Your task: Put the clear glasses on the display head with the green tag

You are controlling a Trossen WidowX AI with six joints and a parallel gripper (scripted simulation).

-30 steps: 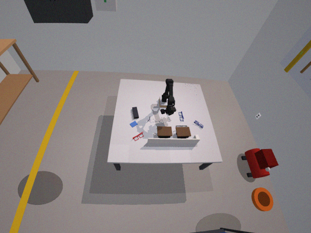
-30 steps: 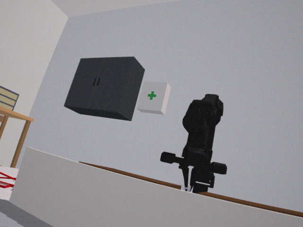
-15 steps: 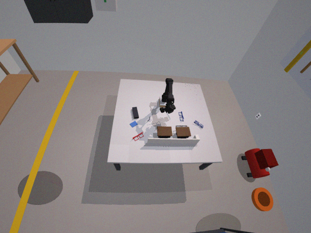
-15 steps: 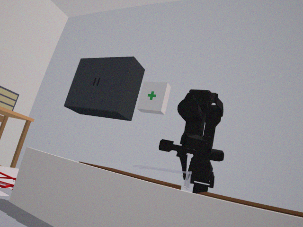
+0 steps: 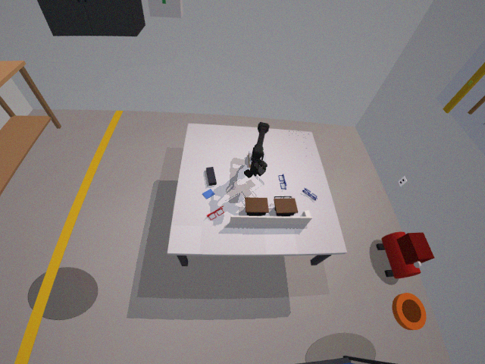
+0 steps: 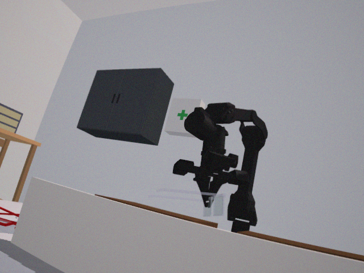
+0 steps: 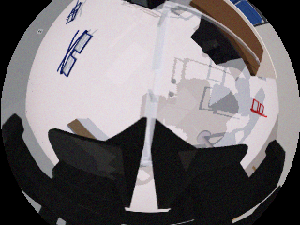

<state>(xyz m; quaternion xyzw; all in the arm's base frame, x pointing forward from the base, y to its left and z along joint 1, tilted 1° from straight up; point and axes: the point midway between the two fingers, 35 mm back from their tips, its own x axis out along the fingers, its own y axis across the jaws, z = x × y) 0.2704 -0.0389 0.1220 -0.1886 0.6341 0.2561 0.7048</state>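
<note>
The display head lies 210 mm ahead of my gripper tip and 80 mm below it. Round my gripper tip: black case (60 mm behind, 350 mm to the right, 120 mm below); then white panel (340 mm ahead, 110 mm to the left, 80 mm below); then grey piece (30 mm ahead, 160 mm to the right, 110 mm below).
</note>
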